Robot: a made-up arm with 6 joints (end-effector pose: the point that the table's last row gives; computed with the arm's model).
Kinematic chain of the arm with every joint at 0, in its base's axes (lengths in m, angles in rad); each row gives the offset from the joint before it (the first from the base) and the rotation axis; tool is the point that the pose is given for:
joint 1: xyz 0 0 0.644 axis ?
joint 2: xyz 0.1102 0 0 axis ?
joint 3: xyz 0 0 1.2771 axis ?
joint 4: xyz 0 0 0.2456 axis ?
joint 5: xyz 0.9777 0 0 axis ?
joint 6: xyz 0.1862 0 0 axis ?
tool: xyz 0 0 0
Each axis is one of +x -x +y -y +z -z.
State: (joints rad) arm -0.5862 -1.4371 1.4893 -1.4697 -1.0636 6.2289
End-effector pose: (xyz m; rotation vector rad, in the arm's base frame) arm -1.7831 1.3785 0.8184 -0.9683 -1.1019 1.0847
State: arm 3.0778 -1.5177 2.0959 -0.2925 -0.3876 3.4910
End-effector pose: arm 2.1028 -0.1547 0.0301 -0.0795 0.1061 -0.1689
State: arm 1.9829 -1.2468 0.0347 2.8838 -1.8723 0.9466
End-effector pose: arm 0.5372 -1.1157 2.0538 -0.9356 0.4815 -0.8194
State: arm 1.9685 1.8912 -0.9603 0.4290 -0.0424 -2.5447
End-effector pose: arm -0.1036 0.2552 -0.3196 -0.7546 0.7761 -0.9174
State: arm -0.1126 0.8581 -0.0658 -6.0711 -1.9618 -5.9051
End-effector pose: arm 1.6699 -0.2253 0.8021 -0.1726 2.8824 0.3738
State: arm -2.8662 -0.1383 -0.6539 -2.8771 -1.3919 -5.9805
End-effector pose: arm -0.9703 -0.3240 1.7780 0.4011 -2.1241 -0.3684
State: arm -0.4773 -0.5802 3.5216 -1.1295 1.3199 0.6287
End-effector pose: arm -0.8855 0.2744 0.6882 -0.4690 1.3088 -1.2725
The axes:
joint 1: +z
joint 2: +y
joint 3: -y
joint 4: -x
joint 5: -y
joint 6: -x

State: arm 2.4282 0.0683 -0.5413 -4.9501 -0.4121 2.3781
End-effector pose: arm -0.9124 0.8855 1.4476 0.9412 1.9170 0.4008
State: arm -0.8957 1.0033 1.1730 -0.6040 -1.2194 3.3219
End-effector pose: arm 1.4504 -1.6528 1.6067 -2.2443 0.4054 0.9063
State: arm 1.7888 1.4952 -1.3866 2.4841 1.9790 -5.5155
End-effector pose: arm -0.2184 0.5032 0.4017 -1.2250 -1.0639 -2.3287
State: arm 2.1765 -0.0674 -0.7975 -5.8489 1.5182 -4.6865
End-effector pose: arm -0.6543 0.8074 1.5683 0.0645 -2.0838 1.1158
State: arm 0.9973 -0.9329 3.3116 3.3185 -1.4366 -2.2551
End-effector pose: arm -0.5626 -0.8111 0.3170 -1.0319 0.0288 1.3438
